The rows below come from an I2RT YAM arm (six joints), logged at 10 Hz.
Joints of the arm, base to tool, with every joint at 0 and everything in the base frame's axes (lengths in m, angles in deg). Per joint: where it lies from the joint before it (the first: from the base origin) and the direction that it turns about. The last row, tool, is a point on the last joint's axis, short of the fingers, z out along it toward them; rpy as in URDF.
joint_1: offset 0 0 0.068 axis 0 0 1
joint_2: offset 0.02 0.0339 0.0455 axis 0 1 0
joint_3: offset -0.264 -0.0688 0 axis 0 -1 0
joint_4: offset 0.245 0.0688 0.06 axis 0 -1 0
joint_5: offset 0.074 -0.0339 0.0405 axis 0 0 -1
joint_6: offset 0.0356 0 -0.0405 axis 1 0 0
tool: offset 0 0 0 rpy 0 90 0
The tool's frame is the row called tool.
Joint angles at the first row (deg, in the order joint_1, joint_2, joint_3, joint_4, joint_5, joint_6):
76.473 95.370 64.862 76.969 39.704 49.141
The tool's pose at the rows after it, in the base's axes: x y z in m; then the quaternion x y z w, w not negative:
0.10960 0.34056 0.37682 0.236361 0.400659 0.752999 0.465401
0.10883 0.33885 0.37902 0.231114 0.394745 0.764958 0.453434
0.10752 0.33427 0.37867 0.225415 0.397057 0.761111 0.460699
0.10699 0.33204 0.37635 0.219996 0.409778 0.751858 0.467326
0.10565 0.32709 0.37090 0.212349 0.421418 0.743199 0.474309
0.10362 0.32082 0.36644 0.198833 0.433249 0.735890 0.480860
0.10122 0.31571 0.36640 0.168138 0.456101 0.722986 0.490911
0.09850 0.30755 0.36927 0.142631 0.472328 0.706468 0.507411
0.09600 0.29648 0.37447 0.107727 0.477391 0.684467 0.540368
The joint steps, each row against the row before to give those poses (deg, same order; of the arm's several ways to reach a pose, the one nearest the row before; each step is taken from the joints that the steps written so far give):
-0.826 -0.085 -0.108 -0.666 -2.035 7.557
-0.064 -0.457 -0.175 0.074 -1.442 1.413
0.003 -1.003 -1.180 0.169 -0.218 -1.153
0.001 -0.874 -1.021 -1.372 0.088 -0.748
-0.001 -1.220 -2.164 -0.411 -0.146 -0.921
0.000 -1.632 -2.333 -0.689 -0.792 -1.088
-0.001 -2.298 -1.440 -3.695 -2.059 -2.012
0.001 -2.767 -1.342 -3.230 -1.139 -2.974
-0.212 -2.952 -1.421 -1.578 -1.544 -5.787

